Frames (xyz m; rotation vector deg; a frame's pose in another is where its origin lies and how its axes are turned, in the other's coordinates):
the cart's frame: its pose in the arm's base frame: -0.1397 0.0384 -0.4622 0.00 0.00 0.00
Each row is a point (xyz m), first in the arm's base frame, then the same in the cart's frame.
Working: the arm's base frame: its pose in the cart's frame: 0.1397 -0.0384 0.4622 0.00 0.00 0.00

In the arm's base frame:
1: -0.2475 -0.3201 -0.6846
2: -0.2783 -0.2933 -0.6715
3: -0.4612 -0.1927 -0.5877
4: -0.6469 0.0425 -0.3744
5: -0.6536 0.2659 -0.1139
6: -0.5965 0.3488 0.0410
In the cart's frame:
1: -0.1078 -0.3585 -0.2224
2: -0.1386 -0.3317 -0.2093
3: -0.3215 -0.2311 -0.1255
4: -0.5072 0.0041 0.0878
5: -0.5139 0.2275 0.3483
6: -0.4568 0.3104 0.5032

